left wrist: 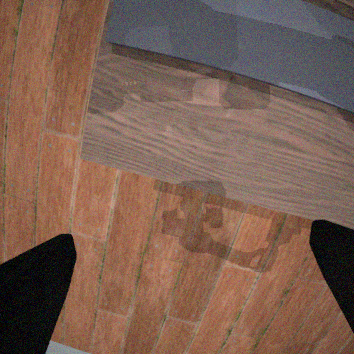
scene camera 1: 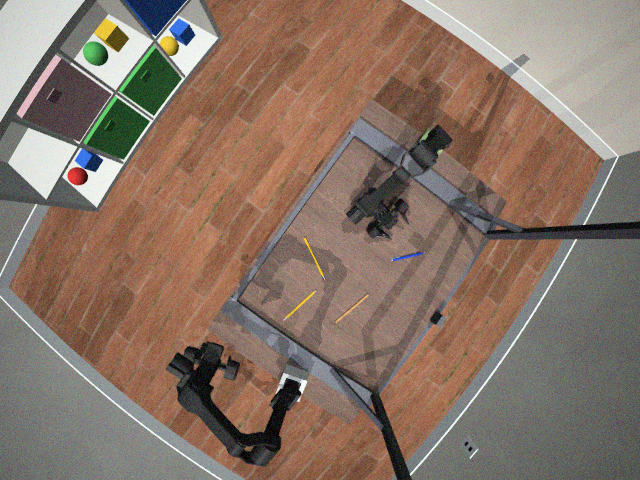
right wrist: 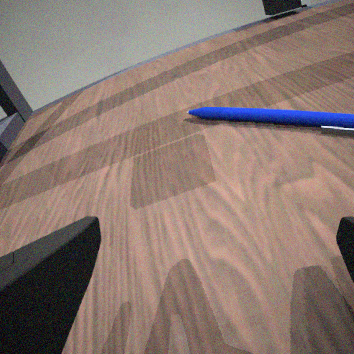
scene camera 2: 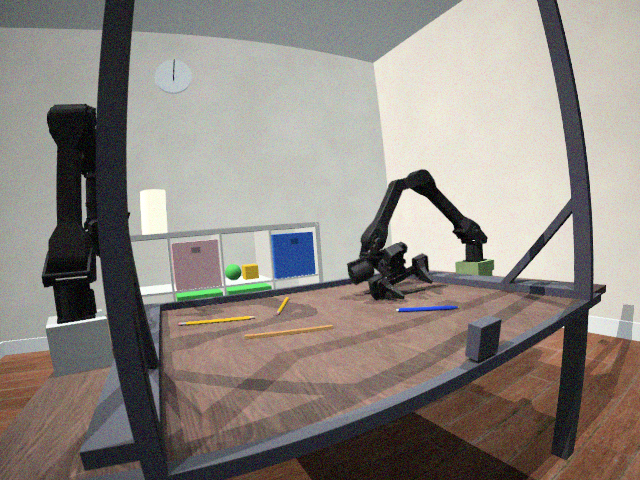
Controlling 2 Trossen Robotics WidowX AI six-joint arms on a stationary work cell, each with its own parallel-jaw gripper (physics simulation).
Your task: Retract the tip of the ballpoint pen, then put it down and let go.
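Places are measured from the left arm's base along level axes (x right, y back, z down), in millimetres.
Where they show: left gripper, fingertip midpoint: point(left wrist: 193, 240); right gripper, fingertip midpoint: point(scene camera 1: 400, 231) point(right wrist: 221, 229) point(scene camera 2: 418, 289); left arm's base, link origin: point(scene camera 1: 291, 387) point(scene camera 2: 76, 317); right arm's base, link origin: point(scene camera 2: 474, 260).
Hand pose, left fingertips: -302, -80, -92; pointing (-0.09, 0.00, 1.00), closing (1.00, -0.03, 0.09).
Note:
Each offset is from my left fingertips to the top centre of the thing, as dx, dy, dz. Level surfaces: height alone.
The blue ballpoint pen @(+572, -575, +163) point(scene camera 1: 407, 256) point(scene camera 2: 427, 308) point(right wrist: 270, 116) lies flat on the wooden table @(dz +173) point(scene camera 1: 413, 335) point(scene camera 2: 310, 382) point(right wrist: 165, 235). In the right wrist view a small pale point shows at its tapered end, and part of a white clip shows at the right; its other end is cut off. My right gripper point(scene camera 1: 397, 228) point(scene camera 2: 416, 288) point(right wrist: 221, 229) is open and empty, low over the table, with the pen beyond its fingertips. My left gripper point(scene camera 1: 212, 361) point(left wrist: 193, 240) is open and empty, outside the table frame, away from the pen.
Two yellow pencils @(+214, -432, +166) point(scene camera 1: 314, 258) @(+222, -233, +164) point(scene camera 1: 299, 305) and an orange-brown stick @(+427, -294, +166) point(scene camera 1: 352, 308) point(scene camera 2: 288, 331) lie elsewhere on the table. A dark block @(+784, -371, +116) point(scene camera 1: 436, 317) point(scene camera 2: 483, 338) stands at the table's edge. Dark frame posts point(scene camera 2: 116, 155) point(scene camera 2: 571, 155) rise at the sides.

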